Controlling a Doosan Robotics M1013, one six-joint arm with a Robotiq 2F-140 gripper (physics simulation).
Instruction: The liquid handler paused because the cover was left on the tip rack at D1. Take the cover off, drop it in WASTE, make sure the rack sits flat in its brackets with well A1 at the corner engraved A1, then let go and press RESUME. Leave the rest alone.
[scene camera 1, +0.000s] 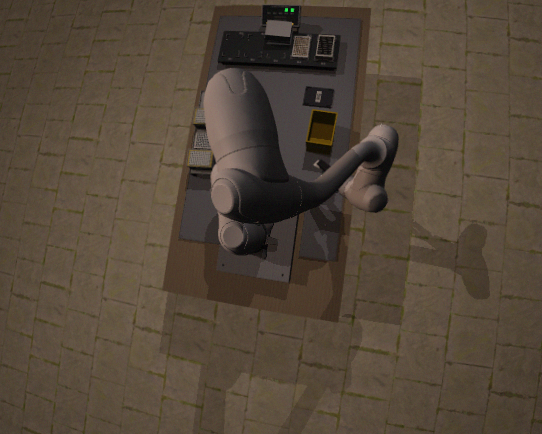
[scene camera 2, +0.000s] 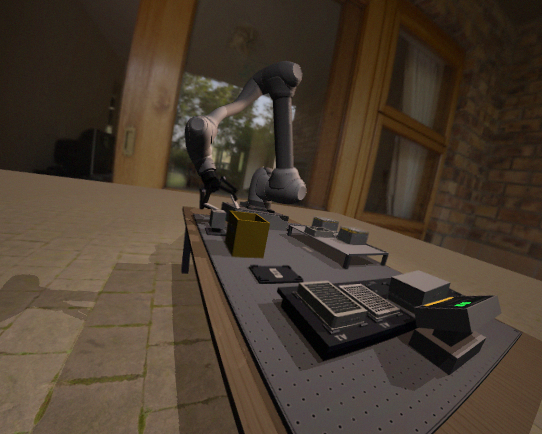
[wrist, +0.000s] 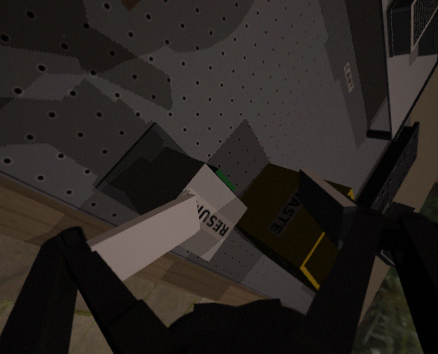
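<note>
My gripper is open and empty, low over the table's far end in scene camera 2. In the wrist view the RESUME box shows between the fingers, partly behind one pad; its green button shows at an edge. Contact cannot be told. The yellow WASTE bin stands beside it; its deep inside is dark. Two tip racks stand on the black deck: a dark-topped one at the end and a paler one. D1 is unreadable; no separate cover is distinguishable.
A black labelled plate lies between bin and deck. A pale box stands by the display unit, which shows green marks. A low cart holds several racks. The arm hides part of the table in scene camera 1.
</note>
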